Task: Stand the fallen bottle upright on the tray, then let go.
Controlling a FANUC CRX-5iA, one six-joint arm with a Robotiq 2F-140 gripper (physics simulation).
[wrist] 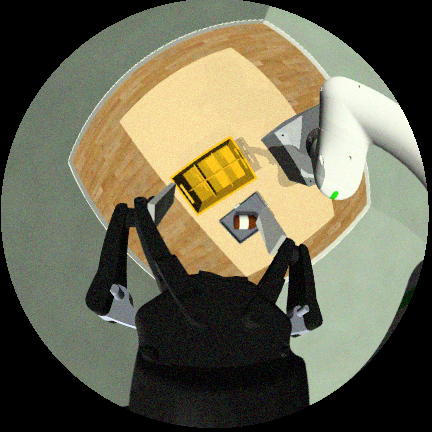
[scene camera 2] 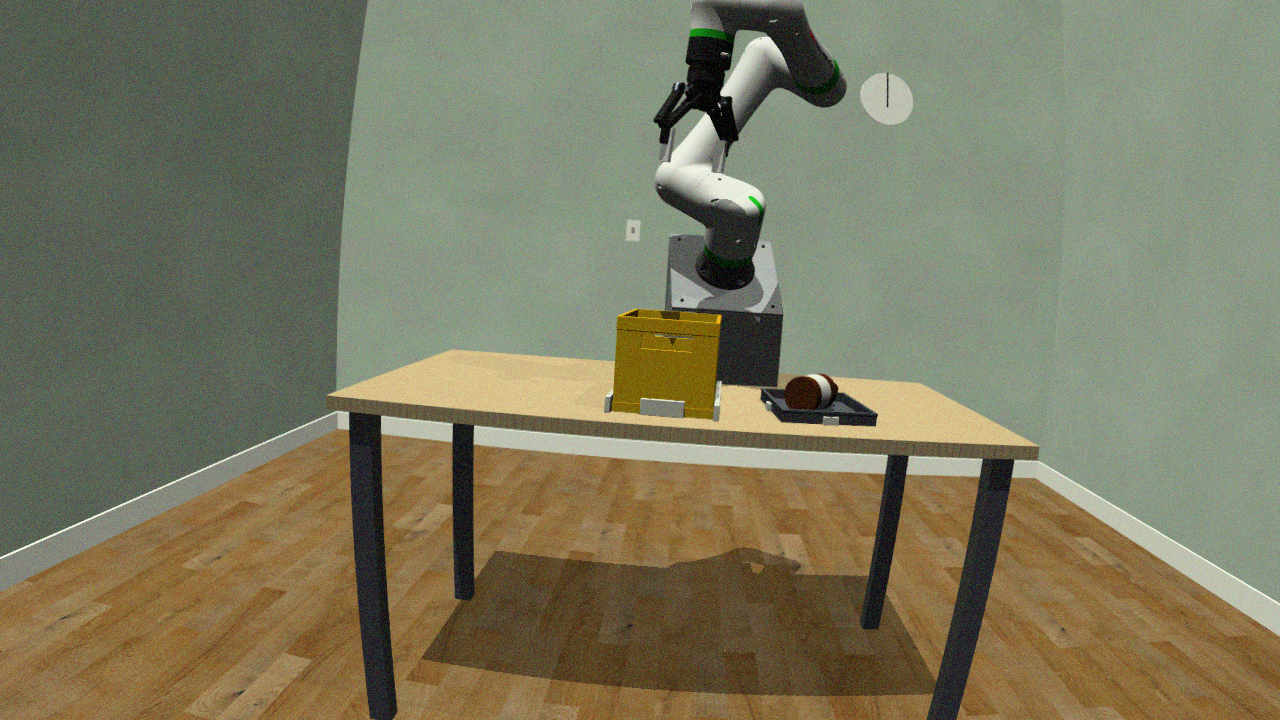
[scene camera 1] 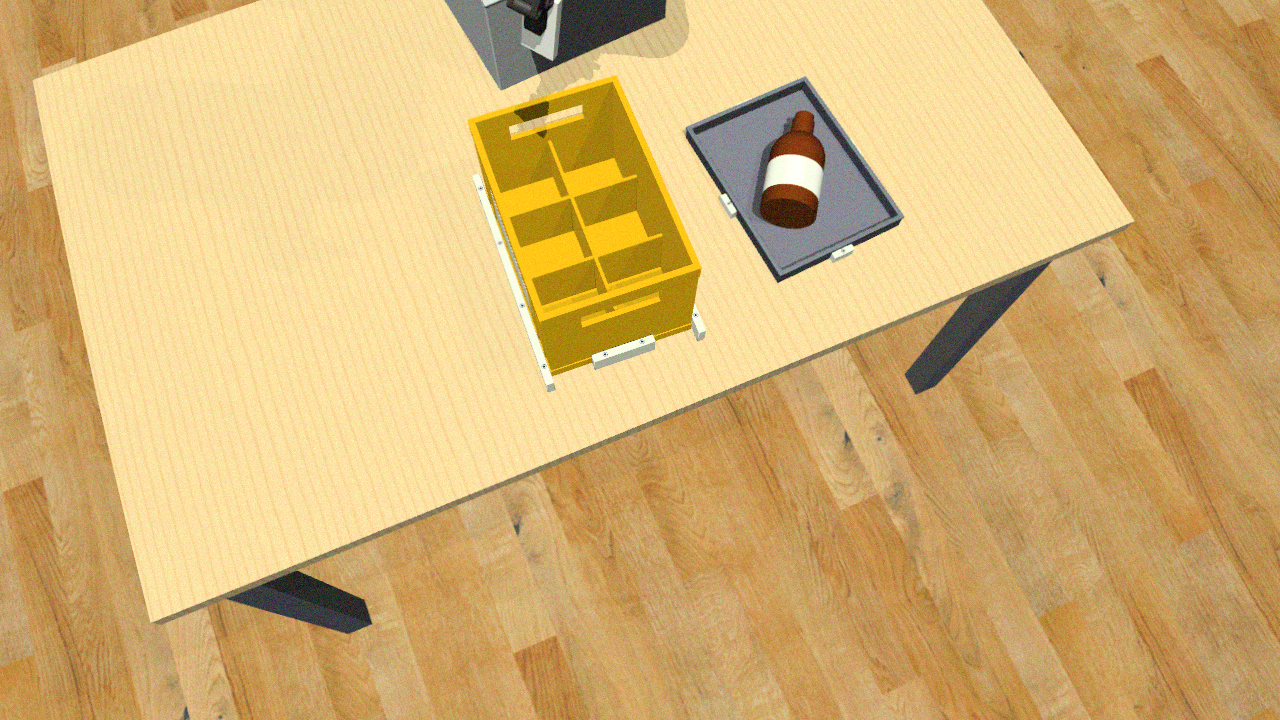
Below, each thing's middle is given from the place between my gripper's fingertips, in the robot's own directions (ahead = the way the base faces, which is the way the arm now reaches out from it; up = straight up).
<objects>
Now: hand 430 mm above the brown bottle [scene camera 1: 792,187], 270 mm to the right of it and 60 mm past it.
</objects>
